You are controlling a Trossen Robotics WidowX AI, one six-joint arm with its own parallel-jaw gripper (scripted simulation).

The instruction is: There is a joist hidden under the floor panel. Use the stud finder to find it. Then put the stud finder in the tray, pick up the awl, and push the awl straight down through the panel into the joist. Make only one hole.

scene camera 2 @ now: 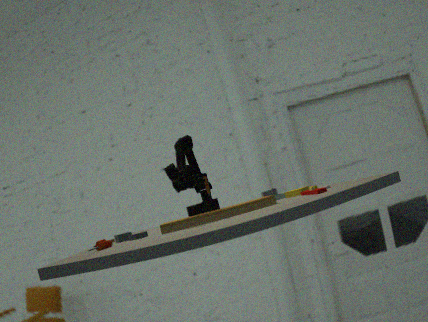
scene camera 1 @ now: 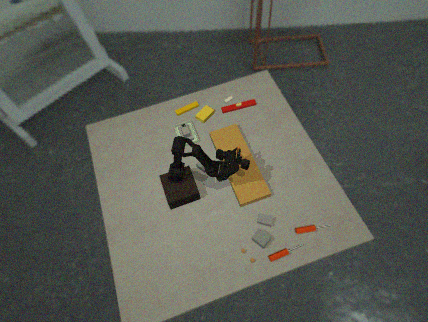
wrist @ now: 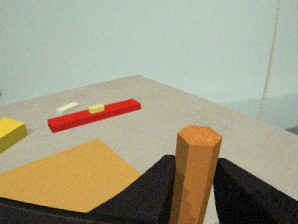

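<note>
Red level (wrist: pixel 57 124). Awl, carried by my gripper (wrist: pixel 193 166).
</note>
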